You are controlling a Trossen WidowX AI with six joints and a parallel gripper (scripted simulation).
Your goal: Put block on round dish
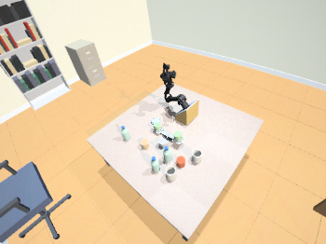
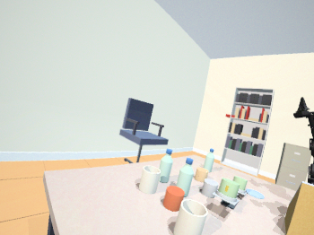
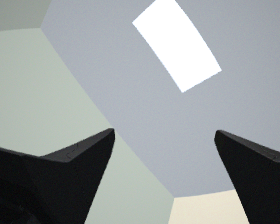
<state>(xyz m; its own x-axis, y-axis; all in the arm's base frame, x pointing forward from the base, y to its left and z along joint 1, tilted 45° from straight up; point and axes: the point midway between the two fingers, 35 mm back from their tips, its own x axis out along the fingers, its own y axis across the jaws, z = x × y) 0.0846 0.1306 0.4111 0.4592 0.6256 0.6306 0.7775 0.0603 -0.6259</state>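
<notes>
Now: gripper tip 240 mm short of the block, 30 mm to the right of it and 550 mm above it. Round my gripper tip: tan cup: 460 mm ahead, 50 mm to the left, 550 mm below; then light blue round dish: 140 mm ahead, 70 mm to the right, 580 mm below; then grey cup: 380 mm ahead, 160 mm to the left, 550 mm below.
</notes>
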